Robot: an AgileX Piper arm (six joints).
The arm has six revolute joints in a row. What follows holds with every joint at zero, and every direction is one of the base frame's.
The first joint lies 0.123 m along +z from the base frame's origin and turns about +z.
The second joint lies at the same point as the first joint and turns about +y.
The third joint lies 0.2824 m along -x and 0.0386 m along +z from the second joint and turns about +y.
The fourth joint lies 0.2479 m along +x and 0.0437 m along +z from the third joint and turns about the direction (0.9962, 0, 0.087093).
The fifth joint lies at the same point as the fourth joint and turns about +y.
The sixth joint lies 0.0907 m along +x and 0.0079 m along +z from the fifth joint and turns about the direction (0.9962, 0, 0.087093).
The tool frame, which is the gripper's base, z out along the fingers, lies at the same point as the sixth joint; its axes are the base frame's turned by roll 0, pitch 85.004 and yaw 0 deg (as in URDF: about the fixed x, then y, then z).
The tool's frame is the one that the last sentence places.
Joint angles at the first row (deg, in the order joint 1, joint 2, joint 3, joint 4, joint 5, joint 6):
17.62, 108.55, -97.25, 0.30, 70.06, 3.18
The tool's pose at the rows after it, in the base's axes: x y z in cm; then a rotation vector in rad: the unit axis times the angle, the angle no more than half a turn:
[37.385 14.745 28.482 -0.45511 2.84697 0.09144]
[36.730 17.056 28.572 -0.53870 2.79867 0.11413]
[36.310 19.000 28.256 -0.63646 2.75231 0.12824]
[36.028 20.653 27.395 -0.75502 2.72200 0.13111]
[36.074 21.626 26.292 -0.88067 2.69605 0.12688]
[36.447 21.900 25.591 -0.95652 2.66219 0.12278]
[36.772 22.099 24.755 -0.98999 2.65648 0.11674]
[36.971 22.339 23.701 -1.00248 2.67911 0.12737]
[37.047 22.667 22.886 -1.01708 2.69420 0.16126]
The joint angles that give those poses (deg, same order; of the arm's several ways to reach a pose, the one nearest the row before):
21.44, 108.55, -97.24, 0.40, 68.53, 3.18
24.81, 108.55, -97.25, 0.47, 66.50, 2.90
27.51, 109.14, -97.25, 0.53, 64.40, 1.32
29.67, 110.43, -97.24, 0.78, 63.09, -1.57
30.69, 112.00, -97.25, 1.31, 62.21, -5.92
30.69, 113.05, -97.25, 1.66, 60.81, -9.41
30.69, 114.22, -97.25, 1.70, 60.04, -10.80
30.69, 115.63, -97.25, 2.47, 60.04, -11.26
30.69, 116.73, -97.25, 4.24, 59.92, -12.30

